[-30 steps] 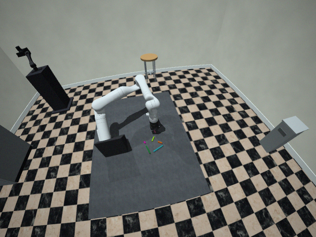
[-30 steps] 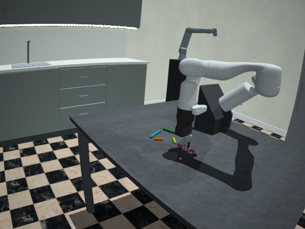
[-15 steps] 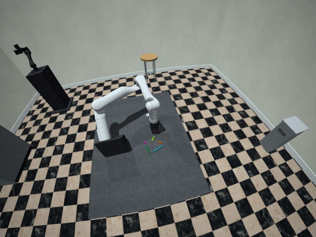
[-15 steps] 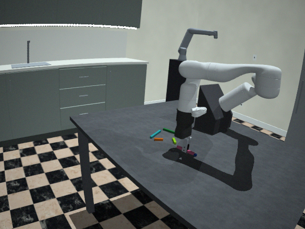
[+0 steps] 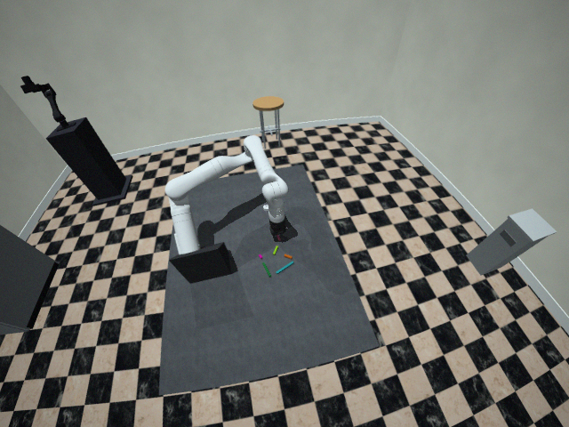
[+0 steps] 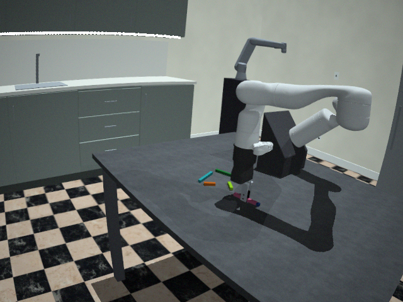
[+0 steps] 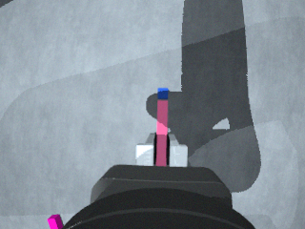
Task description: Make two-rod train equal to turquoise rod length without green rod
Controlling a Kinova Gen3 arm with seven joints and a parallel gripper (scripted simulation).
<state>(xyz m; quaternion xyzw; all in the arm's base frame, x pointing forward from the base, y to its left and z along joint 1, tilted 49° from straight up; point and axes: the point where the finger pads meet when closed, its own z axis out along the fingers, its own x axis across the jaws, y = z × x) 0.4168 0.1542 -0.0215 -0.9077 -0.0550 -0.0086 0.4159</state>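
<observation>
Right now the pink rod is 1 cm below my hand. Round my hand: lime rod: 10 cm to the right, 3 cm behind, 1 cm below; orange rod: 15 cm to the right, 2 cm ahead, 1 cm below; small blue rod: 5 cm to the left, 1 cm below, 1 cm behind.
</observation>
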